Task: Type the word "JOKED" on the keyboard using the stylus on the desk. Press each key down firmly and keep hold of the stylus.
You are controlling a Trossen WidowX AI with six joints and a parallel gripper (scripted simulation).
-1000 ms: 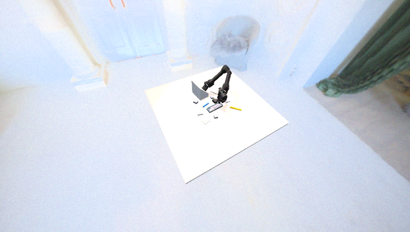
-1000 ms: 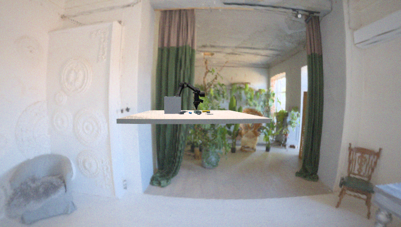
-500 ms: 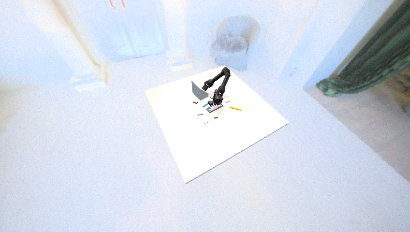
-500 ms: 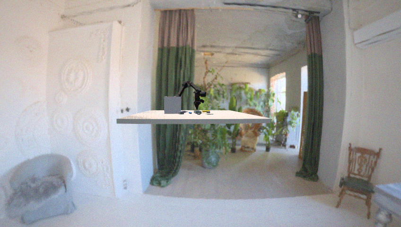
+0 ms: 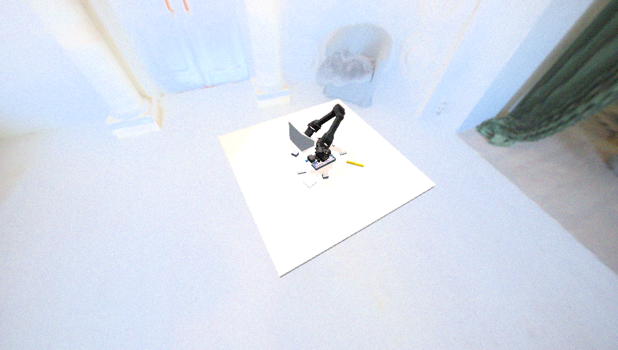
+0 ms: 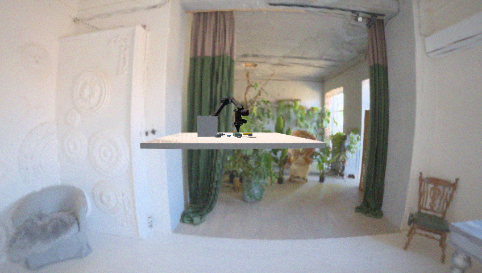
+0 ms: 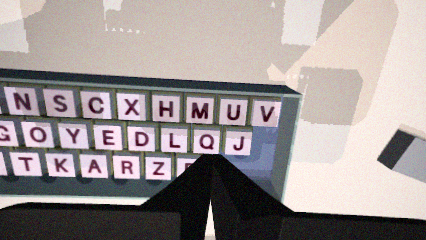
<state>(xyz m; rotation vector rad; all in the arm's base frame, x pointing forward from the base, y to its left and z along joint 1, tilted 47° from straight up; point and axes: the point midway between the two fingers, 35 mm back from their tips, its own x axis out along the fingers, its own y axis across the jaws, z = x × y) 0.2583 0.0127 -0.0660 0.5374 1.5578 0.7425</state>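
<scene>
Right now my gripper tip is 2 cm to the left of the J key and 3 cm above it. The rest, counted from my gripper tip: blue stylus: 8 cm behind, 5 cm to the right, 3 cm below; yellow stick: 12 cm ahead, 27 cm to the left, 3 cm below; beige pad: 11 cm ahead, 14 cm to the right, 4 cm below.
</scene>
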